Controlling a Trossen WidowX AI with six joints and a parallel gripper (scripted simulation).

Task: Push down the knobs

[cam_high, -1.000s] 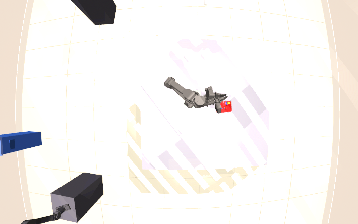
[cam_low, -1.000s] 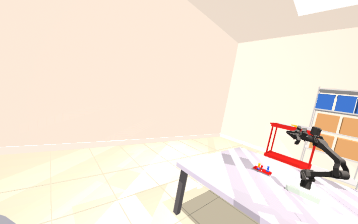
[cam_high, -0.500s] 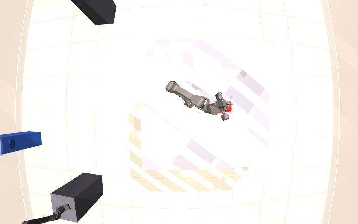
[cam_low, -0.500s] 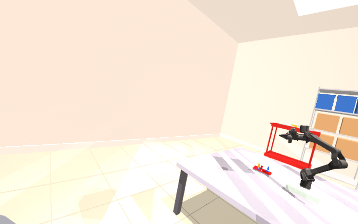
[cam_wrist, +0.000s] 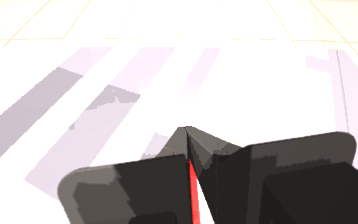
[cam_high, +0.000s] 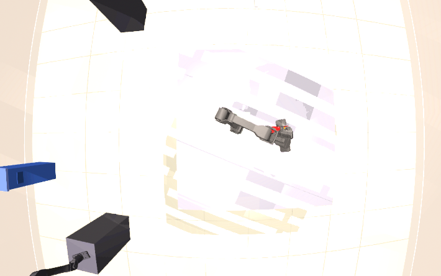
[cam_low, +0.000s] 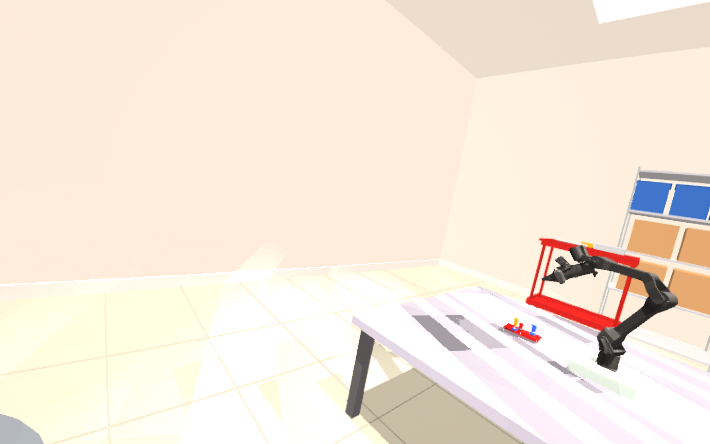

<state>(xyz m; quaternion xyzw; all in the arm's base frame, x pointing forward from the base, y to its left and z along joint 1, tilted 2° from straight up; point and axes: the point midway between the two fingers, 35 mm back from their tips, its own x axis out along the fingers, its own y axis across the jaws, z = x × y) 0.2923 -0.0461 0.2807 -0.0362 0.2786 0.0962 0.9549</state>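
Now: gripper tip 2 cm past the blue knob and 24 cm above it. From my gripper tip the other things lie so: orange knob 5 cm ahead, 5 cm to the left, 23 cm below.
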